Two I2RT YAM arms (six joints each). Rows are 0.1 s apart.
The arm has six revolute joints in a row. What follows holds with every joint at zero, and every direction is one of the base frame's.
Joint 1 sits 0.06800 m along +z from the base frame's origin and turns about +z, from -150.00 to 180.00 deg.
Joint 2 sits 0.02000 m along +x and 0.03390 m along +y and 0.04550 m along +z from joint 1 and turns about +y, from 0.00 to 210.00 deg.
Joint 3 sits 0.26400 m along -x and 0.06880 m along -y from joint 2 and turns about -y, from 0.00 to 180.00 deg.
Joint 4 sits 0.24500 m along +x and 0.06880 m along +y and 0.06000 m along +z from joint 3 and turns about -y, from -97.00 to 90.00 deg.
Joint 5 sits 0.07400 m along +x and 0.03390 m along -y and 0.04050 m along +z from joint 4 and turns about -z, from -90.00 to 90.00 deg.
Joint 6 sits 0.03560 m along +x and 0.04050 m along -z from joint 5 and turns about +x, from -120.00 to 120.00 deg.
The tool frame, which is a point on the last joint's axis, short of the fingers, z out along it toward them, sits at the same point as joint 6; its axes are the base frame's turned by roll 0.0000, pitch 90.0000 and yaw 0.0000 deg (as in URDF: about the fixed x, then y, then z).
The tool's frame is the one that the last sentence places.
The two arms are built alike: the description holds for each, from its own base.
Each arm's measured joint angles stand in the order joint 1, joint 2, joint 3, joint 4, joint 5, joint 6.
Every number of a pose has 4 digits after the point. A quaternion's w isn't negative.
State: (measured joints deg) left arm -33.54 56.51 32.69 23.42 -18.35 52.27; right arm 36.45 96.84 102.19 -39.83 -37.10 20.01
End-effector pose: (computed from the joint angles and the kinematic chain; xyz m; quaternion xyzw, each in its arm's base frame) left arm 0.1983 -0.1180 0.2889 0.3946 0.5896 0.2248 0.6679; right arm 0.2882 0.2396 0.4002 -0.2666 0.8091 0.4569 0.2559
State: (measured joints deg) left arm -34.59 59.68 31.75 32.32 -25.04 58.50; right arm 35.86 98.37 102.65 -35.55 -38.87 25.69
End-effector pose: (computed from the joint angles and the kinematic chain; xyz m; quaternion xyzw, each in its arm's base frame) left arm 0.2039 -0.1223 0.2878 0.3721 0.5717 0.2925 0.6702; right arm 0.2991 0.2438 0.4000 -0.2354 0.8042 0.4858 0.2489
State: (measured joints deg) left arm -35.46 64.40 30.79 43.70 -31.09 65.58; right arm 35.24 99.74 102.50 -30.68 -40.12 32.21
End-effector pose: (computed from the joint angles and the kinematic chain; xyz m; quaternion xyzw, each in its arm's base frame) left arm 0.2111 -0.1278 0.2842 0.3469 0.5519 0.3581 0.6684; right arm 0.3101 0.2472 0.3980 -0.1981 0.7999 0.5133 0.2397
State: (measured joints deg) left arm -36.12 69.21 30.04 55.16 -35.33 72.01; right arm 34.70 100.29 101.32 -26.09 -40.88 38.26
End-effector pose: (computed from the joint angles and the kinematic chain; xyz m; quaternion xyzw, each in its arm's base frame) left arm 0.2167 -0.1326 0.2805 0.3221 0.5328 0.4082 0.6676; right arm 0.3176 0.2483 0.3949 -0.1628 0.7960 0.5360 0.2293
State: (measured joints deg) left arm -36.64 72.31 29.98 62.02 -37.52 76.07; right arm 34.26 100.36 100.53 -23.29 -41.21 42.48
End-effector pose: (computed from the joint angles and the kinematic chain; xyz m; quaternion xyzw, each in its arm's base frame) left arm 0.2196 -0.1363 0.2788 0.3082 0.5210 0.4355 0.6663; right arm 0.3215 0.2474 0.3943 -0.1375 0.7930 0.5504 0.2221
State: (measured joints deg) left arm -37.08 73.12 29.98 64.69 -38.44 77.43; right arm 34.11 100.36 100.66 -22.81 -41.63 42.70
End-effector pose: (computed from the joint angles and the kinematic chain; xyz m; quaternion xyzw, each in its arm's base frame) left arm 0.2191 -0.1378 0.2798 0.2995 0.5162 0.4431 0.6690; right arm 0.3221 0.2468 0.3960 -0.1386 0.7898 0.5541 0.2233
